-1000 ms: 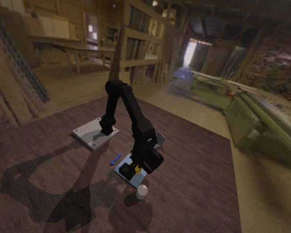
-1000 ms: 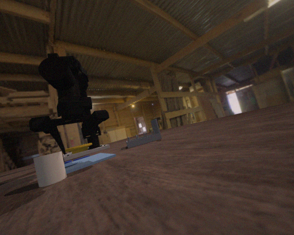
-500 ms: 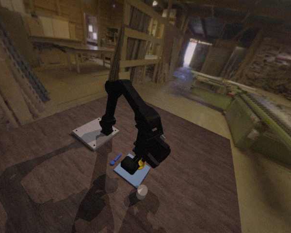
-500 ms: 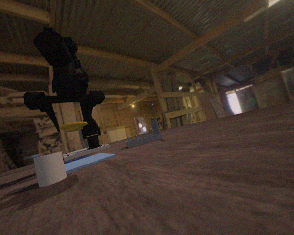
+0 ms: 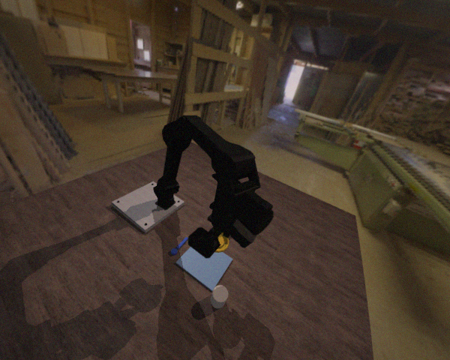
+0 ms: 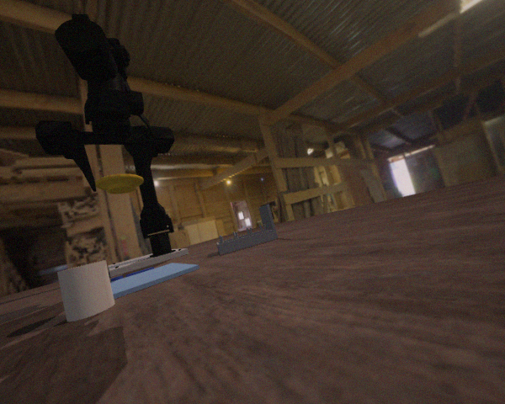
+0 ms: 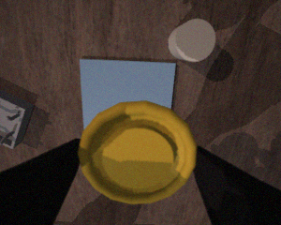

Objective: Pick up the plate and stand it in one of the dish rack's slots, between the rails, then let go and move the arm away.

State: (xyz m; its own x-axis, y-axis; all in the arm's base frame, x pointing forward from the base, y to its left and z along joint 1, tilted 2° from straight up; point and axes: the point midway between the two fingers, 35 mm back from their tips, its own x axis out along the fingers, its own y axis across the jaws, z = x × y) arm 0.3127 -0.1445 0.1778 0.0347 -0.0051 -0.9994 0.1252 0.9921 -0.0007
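Right now my gripper tip is 23 cm to the right of the grey dish rack, 13 cm above it and 1 cm past it. From my gripper tip the other things lie so: small blue spoon (15 cm below, 14 cm behind, 1 cm to the left); then white cup (13 cm below, 7 cm to the right, 7 cm ahead); then yellow plate (1 cm above).
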